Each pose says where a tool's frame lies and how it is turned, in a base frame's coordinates. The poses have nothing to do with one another.
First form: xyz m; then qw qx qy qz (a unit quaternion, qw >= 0).
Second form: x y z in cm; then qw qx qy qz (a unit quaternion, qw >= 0). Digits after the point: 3 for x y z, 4 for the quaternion.
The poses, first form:
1: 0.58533, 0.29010, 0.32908, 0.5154, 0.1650, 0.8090, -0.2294
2: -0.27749, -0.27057, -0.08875, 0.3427, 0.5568, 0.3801, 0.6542
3: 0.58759, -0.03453, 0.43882, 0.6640, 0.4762, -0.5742, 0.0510
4: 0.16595, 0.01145, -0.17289, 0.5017, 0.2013, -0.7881, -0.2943
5: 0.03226, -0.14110, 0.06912, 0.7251, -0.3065, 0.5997, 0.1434
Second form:
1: 58.533, 29.010, 32.908, 0.5154, 0.1650, 0.8090, -0.2294
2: -27.749, -27.057, -8.875, 0.3427, 0.5568, 0.3801, 0.6542
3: 58.759, -3.453, 43.882, 0.6640, 0.4762, -0.5742, 0.0510
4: 16.595, 1.145, -17.289, 0.5017, 0.2013, -0.7881, -0.2943
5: 3.226, -14.110, 6.912, 0.7251, -0.3065, 0.5997, 0.1434
